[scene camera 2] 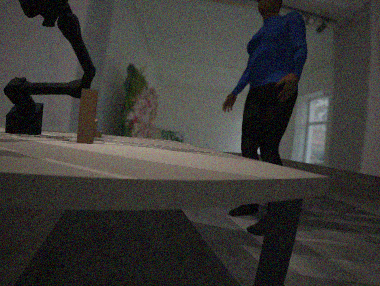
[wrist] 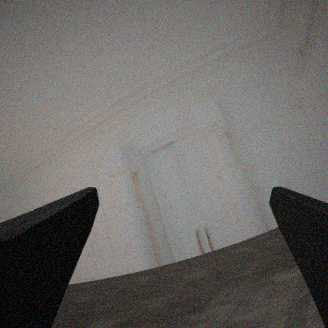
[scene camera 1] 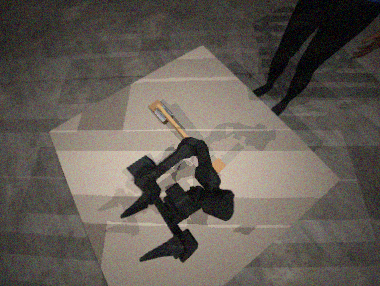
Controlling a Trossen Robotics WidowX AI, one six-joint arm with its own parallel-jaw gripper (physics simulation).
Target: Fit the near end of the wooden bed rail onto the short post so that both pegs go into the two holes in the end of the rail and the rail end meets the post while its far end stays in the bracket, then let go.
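Pixels of known places: gripper, between the fingertips: [wrist: 185,196] [scene camera 1: 129,236]; arm's base, origin of its link: [scene camera 2: 26,110] [scene camera 1: 145,170].
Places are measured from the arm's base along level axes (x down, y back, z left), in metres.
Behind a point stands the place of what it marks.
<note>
The wooden bed rail [scene camera 1: 172,121] @(x 0.013, y -0.289, z 0.116 m) lies as a thin light strip in scene camera 1. Its far end is at the bracket [scene camera 1: 162,117] @(x 0.065, y -0.275, z 0.208 m), beside an orange-brown wooden block; its near end is hidden under the arm. The short post [scene camera 1: 219,165] @(x -0.079, y -0.271, z -0.249 m) [scene camera 2: 87,116] @(x 0.012, y -0.269, z -0.270 m) shows as an orange top right of the arm in scene camera 1 and stands upright in scene camera 2. The pegs and holes cannot be made out. My gripper [scene camera 1: 131,238] @(x -0.424, y 0.039, z -0.229 m) [wrist: 185,196] @(x -0.424, y 0.039, z -0.229 m) is open and empty, raised well away from rail and post, its fingers pointing away from them. The wrist view shows wall and floor.
The pale table [scene camera 1: 280,175] @(x 0.101, y -0.515, z -0.524 m) [scene camera 2: 210,167] @(x 0.101, y -0.506, z -0.642 m) carries the parts and the arm's base [scene camera 1: 141,167] @(x -0.023, y 0.002, z 0.017 m) [scene camera 2: 24,119] @(x 0.039, y -0.006, z -0.033 m). The arm's elbow [scene camera 1: 192,145] @(x -0.173, y -0.231, z -0.118 m) hangs over the rail's near part, left of the post. A person [scene camera 1: 300,55] [scene camera 2: 267,95] stands beyond the table edge.
</note>
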